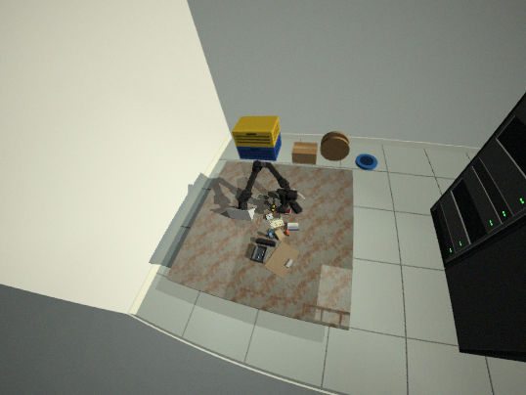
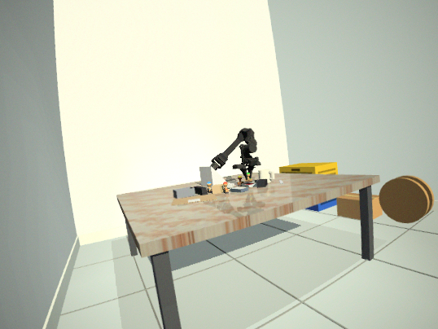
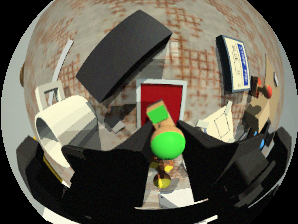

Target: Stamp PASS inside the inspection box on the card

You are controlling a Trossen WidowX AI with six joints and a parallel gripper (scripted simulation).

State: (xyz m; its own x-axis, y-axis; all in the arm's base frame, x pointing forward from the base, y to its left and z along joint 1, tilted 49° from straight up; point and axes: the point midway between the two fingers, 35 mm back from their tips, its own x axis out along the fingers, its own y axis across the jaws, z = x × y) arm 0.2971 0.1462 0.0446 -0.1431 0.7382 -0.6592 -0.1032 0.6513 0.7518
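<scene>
Right now the ink pad is 40 mm below my gripper tip. The rest, counted from my gripper tip: stamp with red knob 70 mm ahead, 190 mm to the right, 30 mm below; then black box 70 mm ahead, 50 mm to the left, 30 mm below; then white mug 10 mm behind, 140 mm to the left, 10 mm below.
</scene>
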